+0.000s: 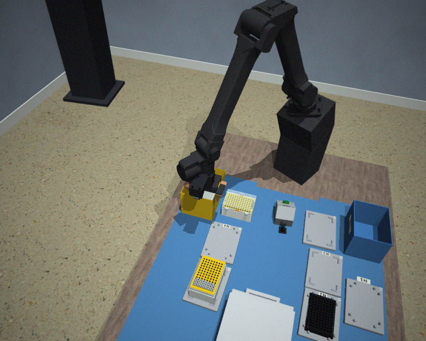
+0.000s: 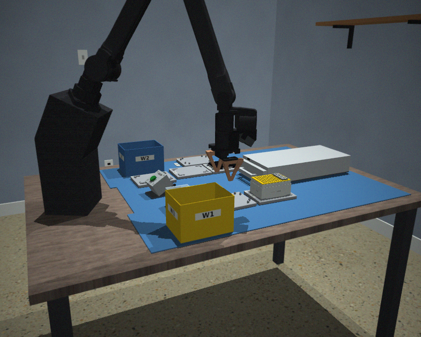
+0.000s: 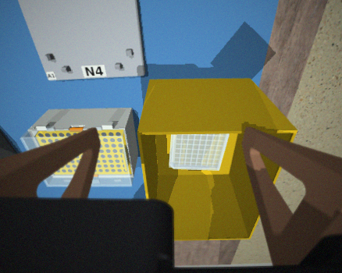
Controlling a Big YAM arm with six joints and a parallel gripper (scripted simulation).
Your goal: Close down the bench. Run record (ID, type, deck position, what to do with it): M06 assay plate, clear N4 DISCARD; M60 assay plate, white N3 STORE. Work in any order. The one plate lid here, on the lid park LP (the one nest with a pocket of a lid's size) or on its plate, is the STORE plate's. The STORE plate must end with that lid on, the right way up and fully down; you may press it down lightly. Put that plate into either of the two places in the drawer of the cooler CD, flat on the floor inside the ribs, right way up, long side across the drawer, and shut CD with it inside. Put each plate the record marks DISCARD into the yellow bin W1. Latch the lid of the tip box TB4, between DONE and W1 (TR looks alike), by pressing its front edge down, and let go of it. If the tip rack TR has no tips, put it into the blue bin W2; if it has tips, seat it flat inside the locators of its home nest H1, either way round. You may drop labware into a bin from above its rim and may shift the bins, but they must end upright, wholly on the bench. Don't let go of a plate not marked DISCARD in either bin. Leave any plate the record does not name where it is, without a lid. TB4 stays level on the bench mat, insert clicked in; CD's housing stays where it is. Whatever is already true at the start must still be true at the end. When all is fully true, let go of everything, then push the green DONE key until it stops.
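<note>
Now: the tip rack TR 25 cm ahead of my hand, 10 cm below it and 6 cm to the left of it. The rest, counted from my hand: yellow bin W1 (12 cm below, 11 cm behind, 3 cm to the right); then clear assay plate M06 (14 cm below, 11 cm behind, 3 cm to the right); then nest N4 (15 cm below, 9 cm to the left, 8 cm ahead).
</note>
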